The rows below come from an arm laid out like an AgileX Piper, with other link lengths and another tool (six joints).
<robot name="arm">
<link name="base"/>
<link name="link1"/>
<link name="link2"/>
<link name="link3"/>
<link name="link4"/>
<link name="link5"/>
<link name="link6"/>
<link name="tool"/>
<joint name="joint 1" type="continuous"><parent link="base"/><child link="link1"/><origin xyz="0 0 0.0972"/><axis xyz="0 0 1"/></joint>
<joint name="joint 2" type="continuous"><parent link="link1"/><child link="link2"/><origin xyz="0 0 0"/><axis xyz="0 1 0"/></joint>
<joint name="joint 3" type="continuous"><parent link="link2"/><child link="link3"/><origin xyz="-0.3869 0 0.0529"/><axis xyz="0 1 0"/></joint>
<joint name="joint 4" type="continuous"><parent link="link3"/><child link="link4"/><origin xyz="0.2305 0 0.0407"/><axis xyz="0.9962 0 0.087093"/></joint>
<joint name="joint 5" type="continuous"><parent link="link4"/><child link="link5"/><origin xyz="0 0 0"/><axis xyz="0 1 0"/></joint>
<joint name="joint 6" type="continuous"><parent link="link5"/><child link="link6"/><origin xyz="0.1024 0 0.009"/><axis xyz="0.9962 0 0.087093"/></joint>
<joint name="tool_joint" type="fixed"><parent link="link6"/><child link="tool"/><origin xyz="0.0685 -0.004 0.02" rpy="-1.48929 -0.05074 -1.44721"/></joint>
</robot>
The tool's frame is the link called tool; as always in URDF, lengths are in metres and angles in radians. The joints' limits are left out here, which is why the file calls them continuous.
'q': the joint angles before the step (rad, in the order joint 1, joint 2, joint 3, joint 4, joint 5, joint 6). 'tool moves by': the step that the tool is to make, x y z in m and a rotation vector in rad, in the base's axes. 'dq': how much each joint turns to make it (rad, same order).
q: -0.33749 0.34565 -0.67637 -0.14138 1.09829 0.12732
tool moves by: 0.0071 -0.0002 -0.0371 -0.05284 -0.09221 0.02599
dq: -0.00036 -0.08541 0.19353 -0.00848 -0.21495 -0.00043
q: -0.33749 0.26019 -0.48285 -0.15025 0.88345 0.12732
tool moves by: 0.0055 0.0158 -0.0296 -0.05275 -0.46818 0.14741
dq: 0.07405 -0.25117 0.29907 0.10319 -0.51225 0.00599
